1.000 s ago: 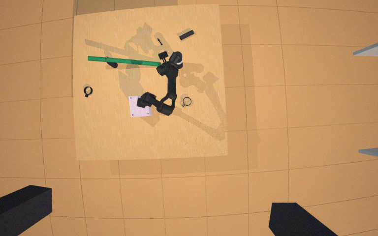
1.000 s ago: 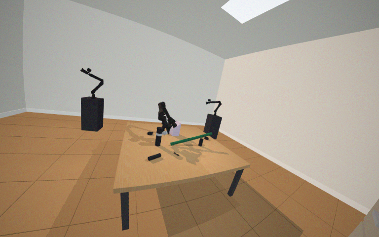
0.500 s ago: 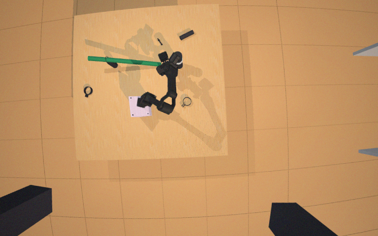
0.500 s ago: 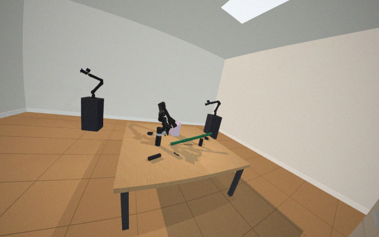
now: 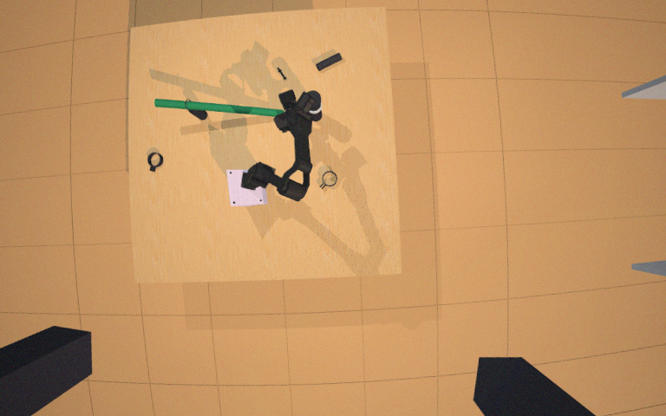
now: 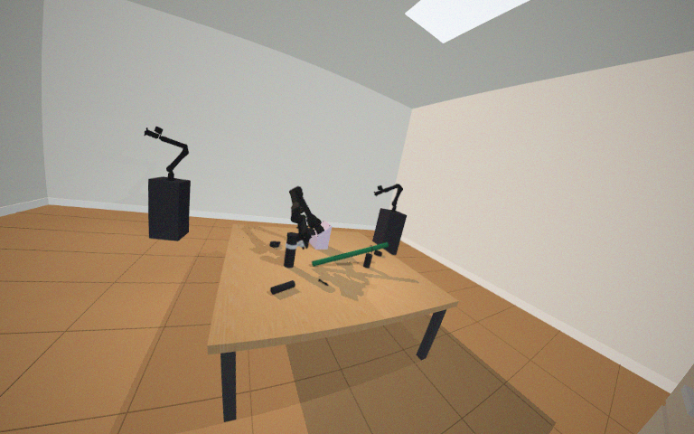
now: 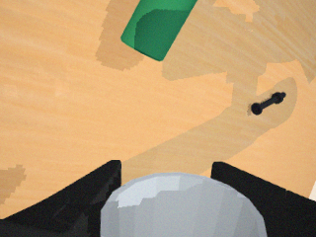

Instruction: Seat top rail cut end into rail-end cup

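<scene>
Now: gripper tip 1 cm past the white rail-end cup, 3 cm to the left of it and 3 cm below it. Also, from my gripper tip: black cylinder: 28 cm ahead, 14 cm to the right, 9 cm below; small dark line post: 45 cm to the left; small black bolt: 21 cm ahead, 8 cm to the left, 10 cm below.
</scene>
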